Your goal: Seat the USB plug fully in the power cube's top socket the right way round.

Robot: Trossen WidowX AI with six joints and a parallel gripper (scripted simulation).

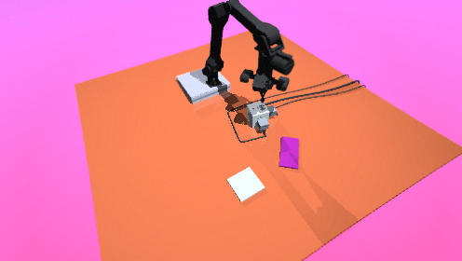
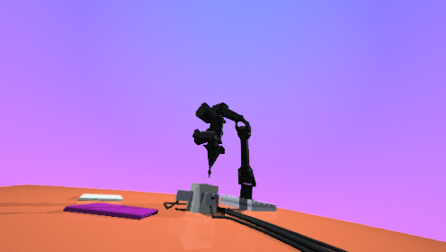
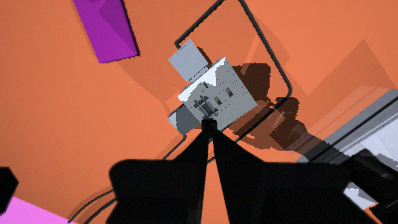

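Right now the dark USB plug is 2 cm below my gripper tip. Round my gripper tip: white flat slab: 24 cm ahead, 24 cm to the right, 13 cm below; then purple flat slab: 22 cm ahead, 2 cm to the right, 13 cm below.
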